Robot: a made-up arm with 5 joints.
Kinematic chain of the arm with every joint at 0, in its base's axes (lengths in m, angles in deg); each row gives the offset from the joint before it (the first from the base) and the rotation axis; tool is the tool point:
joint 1: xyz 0 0 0.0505 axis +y
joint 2: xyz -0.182 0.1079 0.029 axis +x
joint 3: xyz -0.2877 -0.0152 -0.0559 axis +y
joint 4: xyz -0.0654 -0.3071 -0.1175 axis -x
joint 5: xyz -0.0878 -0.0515 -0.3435 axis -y
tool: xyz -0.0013 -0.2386 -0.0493
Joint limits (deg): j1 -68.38..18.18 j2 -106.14..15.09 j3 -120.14..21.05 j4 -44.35..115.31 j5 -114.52..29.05
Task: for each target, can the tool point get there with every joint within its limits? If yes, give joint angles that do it. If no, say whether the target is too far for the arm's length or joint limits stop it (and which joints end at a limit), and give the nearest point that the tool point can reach.
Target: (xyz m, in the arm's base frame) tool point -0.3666 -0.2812 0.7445
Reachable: yes | joints -11.82 -82.89 -71.45 29.48 8.24
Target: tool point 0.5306 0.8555 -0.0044
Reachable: no: joint limits stop it (at a limit: joint 1, joint 2, joint 3, joint 5) | nearest point 0.1996 0.3214 0.2877 | short by 0.693 m
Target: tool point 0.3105 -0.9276 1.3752
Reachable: no: too far | nearest point -0.0705 -0.4171 0.8120 | short by 0.850 m
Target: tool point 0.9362 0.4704 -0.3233
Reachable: no: joint limits stop it (at a limit: joint 1, joint 2, joint 4) | nearest point 0.5157 0.0230 -0.3848 | short by 0.617 m
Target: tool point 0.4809 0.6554 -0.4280
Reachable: no: joint limits stop it (at a limit: joint 1, joint 2, joint 4) | nearest point 0.5106 0.0317 -0.4758 | short by 0.626 m
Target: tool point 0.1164 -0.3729 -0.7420
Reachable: yes | joints -53.63 -8.93 -9.50 -31.02 -63.10
